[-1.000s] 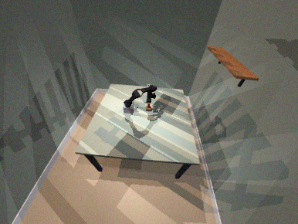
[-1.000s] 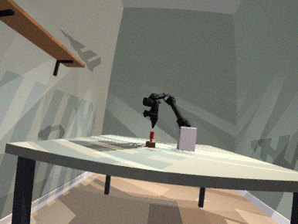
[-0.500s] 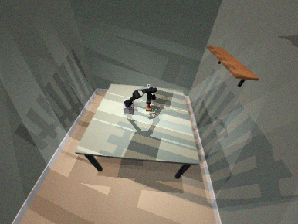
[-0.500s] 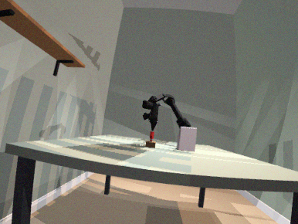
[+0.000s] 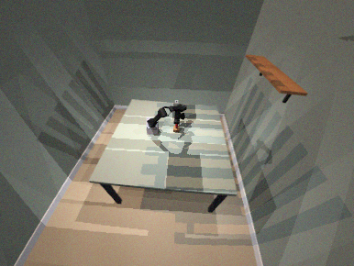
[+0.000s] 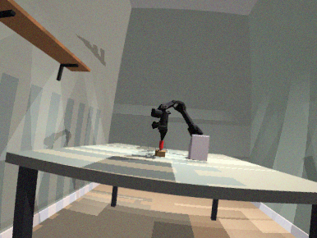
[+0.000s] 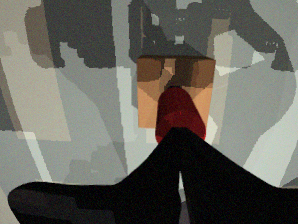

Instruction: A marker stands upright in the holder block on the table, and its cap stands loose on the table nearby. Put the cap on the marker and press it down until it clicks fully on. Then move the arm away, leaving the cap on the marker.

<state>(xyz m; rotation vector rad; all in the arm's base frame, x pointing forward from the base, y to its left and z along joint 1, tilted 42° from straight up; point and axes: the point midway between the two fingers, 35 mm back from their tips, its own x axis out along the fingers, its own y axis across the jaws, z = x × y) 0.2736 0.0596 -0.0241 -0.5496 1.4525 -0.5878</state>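
Now: the red cap 3 cm below my gripper tip. The rest, counted from my gripper tip: holder block 9 cm below.
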